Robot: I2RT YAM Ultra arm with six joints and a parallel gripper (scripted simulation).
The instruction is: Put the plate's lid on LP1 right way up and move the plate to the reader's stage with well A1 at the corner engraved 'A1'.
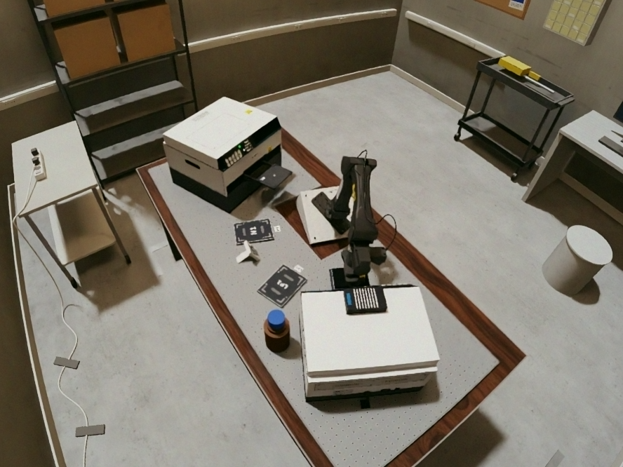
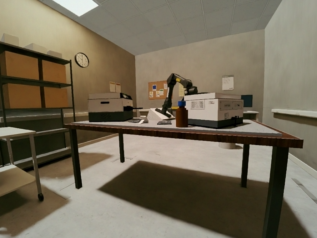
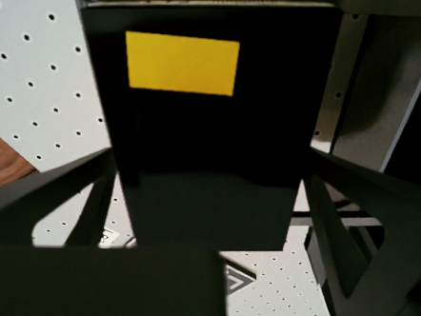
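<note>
Now: the well plate 10 mm below my hand. The rest, counted from my hand: label 200 mm to the right, 100 mm below, 70 mm ahead.
</note>
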